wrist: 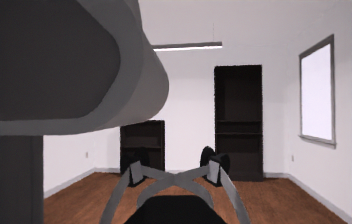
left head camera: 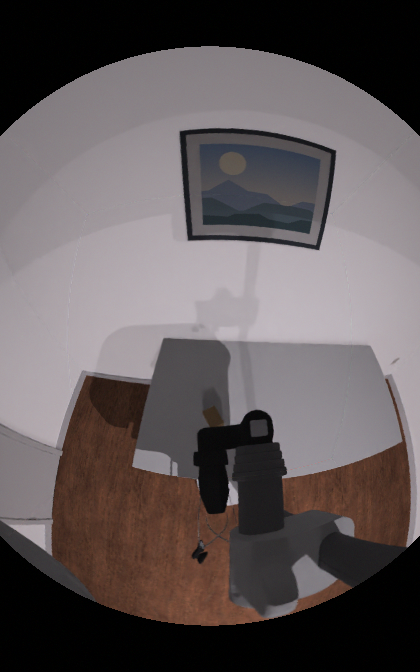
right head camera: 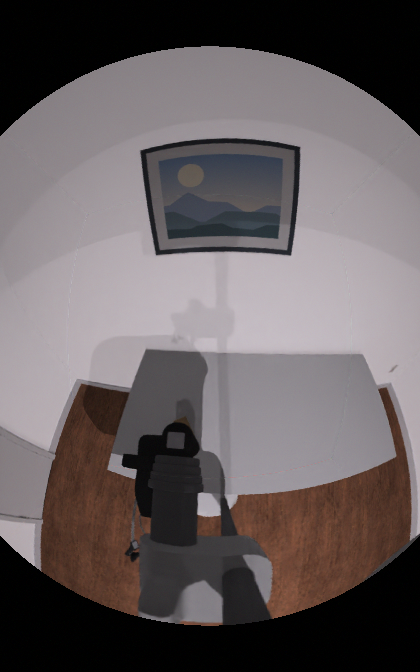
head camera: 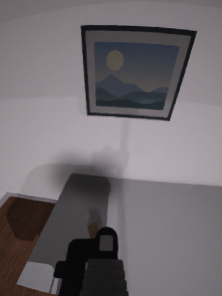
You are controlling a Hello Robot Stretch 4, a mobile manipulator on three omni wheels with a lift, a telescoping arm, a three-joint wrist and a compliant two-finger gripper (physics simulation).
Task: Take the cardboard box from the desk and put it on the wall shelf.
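The small brown cardboard box (head camera: pixel 93 230) (left head camera: pixel 213 415) (right head camera: pixel 182 420) lies on the left part of the grey desk (head camera: pixel 165 225) (left head camera: pixel 300 400) (right head camera: pixel 300 410), in shadow. The wrist and arm partly cover it in the right head view. My gripper (left head camera: pixel 199 552) (right head camera: pixel 132 550) (wrist: pixel 174 159) is open and empty, its fingertips wide apart in the wrist view. It is on the near side of the desk's front edge, apart from the box, and points away from the desk. A thin wall shelf (wrist: pixel 190 47) shows high on the far wall in the wrist view.
A framed picture (head camera: pixel 135 75) (left head camera: pixel 257 187) (right head camera: pixel 222 195) hangs above the desk. In the wrist view, a tall dark bookcase (wrist: pixel 216 100) and a lower dark bookcase (wrist: pixel 121 145) stand by the far wall. A window (wrist: pixel 317 95) is at the right. Wooden floor lies between.
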